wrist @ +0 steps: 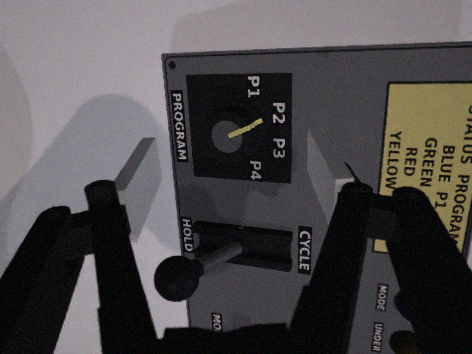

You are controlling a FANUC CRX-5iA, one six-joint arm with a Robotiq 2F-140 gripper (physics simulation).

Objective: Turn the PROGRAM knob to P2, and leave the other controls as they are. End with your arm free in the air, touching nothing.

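Frame: origin at the arm's base, x left, y up, z ahead, level; metres.
Where they show: gripper, fingertip midpoint: (232,154).
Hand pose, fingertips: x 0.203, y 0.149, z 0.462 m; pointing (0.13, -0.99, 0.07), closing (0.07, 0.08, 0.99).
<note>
Each offset is from my fingertips to the top centre of the thing. "pt": to the spot under its first point.
The PROGRAM knob {dx -0.011, dy -0.092, dz +0.001 m} (220,142) is a dark round knob with a grey cap, on a black square plate {pt dx +0.028, dy -0.138, dz -0.017 m} (205,85) marked P1 to P4. Its yellow pointer line {pt dx -0.003, dy -0.091, dz +0.017 m} (246,128) runs toward the P2 label {pt dx +0.006, dy -0.111, dz +0.048 m} (279,113). My gripper (232,154) is open, with nothing between its fingers. In the view its two light grey pads stand left and right of the knob, with wide gaps to it. I see no contact with the knob; how far the fingertips are above the panel is hard to tell.
A lever with a black ball {dx -0.134, dy -0.052, dz -0.045 m} (176,278) sticks out of a slot marked HOLD and CYCLE {pt dx -0.126, dy -0.103, dz +0.078 m} (304,249). A yellow status label {pt dx +0.019, dy -0.073, dz +0.143 m} (407,105) is at the right, partly behind the right finger. Dark round controls show near MODE {dx -0.165, dy -0.072, dz +0.149 m} (382,297) and UNDER at the lower right.
</note>
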